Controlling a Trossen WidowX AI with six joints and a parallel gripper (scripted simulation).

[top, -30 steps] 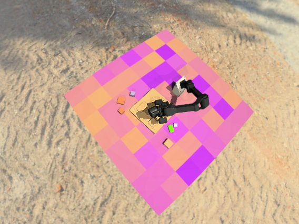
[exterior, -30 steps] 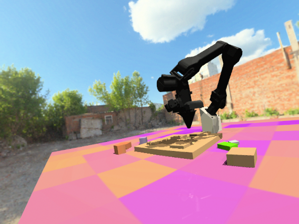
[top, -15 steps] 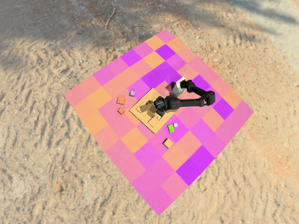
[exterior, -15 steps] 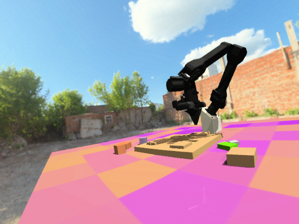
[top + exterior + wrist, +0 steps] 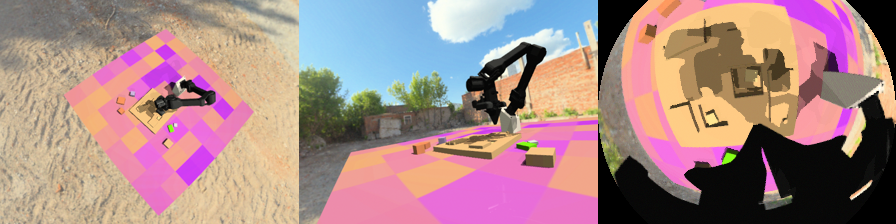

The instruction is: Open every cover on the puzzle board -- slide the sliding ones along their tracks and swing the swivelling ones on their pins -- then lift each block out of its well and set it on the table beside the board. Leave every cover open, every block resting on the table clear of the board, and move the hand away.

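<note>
The tan puzzle board is 5 cm ahead of my gripper tip, 6 cm to the right of it and 6 cm below it. From my gripper tip the other things lie so: green block: 4 cm ahead, 16 cm to the left, 7 cm below; greyish-purple block: 13 cm ahead, 28 cm to the right, 6 cm below; tan block: 14 cm ahead, 24 cm to the left, 7 cm below.
</note>
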